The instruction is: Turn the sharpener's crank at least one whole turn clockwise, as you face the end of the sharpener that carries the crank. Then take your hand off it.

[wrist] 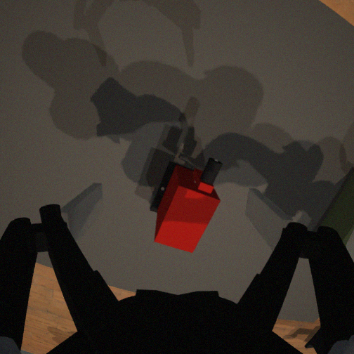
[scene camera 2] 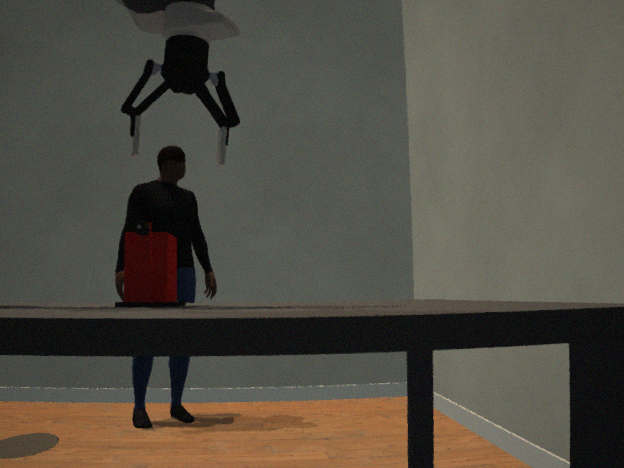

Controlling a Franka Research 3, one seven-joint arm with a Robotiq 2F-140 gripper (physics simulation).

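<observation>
The sharpener is a red box standing upright on a dark base on the table. Its crank has a black knob on a short red arm. The knob stands at the top of the sharpener's crank end, level with or slightly above the box top. My gripper is wide open and empty, pointing down. It hangs well above the sharpener, apart from it and the crank. In the wrist view the box and knob appear between the two fingers, turned at a slant to them.
The table carries the sharpener, and shadows of the arm fall across its top. A dark green object shows at the right edge of the wrist view. A person stands behind the table, near the grey wall.
</observation>
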